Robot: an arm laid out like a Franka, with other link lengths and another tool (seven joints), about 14 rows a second.
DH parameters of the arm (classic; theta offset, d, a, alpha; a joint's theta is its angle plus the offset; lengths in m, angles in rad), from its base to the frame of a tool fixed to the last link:
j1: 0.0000 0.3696 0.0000 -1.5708
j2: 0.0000 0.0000 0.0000 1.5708
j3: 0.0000 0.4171 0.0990 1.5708
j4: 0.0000 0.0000 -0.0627 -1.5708
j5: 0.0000 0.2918 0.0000 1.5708
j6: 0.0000 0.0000 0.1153 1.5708
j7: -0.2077 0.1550 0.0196 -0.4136
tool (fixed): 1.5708 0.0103 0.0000 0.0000
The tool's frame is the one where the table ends.
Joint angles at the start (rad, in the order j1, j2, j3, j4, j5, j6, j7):
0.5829, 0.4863, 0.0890, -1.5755, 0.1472, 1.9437, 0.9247
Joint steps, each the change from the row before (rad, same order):
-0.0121, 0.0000, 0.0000, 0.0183, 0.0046, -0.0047, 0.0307
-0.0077, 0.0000, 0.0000, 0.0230, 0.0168, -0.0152, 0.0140
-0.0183, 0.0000, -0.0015, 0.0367, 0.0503, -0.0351, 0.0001
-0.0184, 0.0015, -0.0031, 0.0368, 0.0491, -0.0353, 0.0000
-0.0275, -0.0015, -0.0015, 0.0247, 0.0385, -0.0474, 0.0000
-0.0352, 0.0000, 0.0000, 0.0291, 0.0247, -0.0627, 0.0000
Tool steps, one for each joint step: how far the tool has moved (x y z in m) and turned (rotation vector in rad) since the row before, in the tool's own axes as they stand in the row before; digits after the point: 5 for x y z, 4 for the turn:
0.00630, -0.00653, -0.00643, -0.0103, -0.0153, 0.0410
0.00325, -0.00283, -0.00771, -0.0149, -0.0191, 0.0197
0.00676, -0.00447, -0.01102, -0.0406, -0.0406, 0.0140
0.00664, -0.00466, -0.01084, -0.0396, -0.0395, 0.0120
0.01249, -0.00561, -0.00578, -0.0474, -0.0208, 0.0120
0.01704, -0.00772, -0.00513, -0.0467, -0.0064, 0.0110

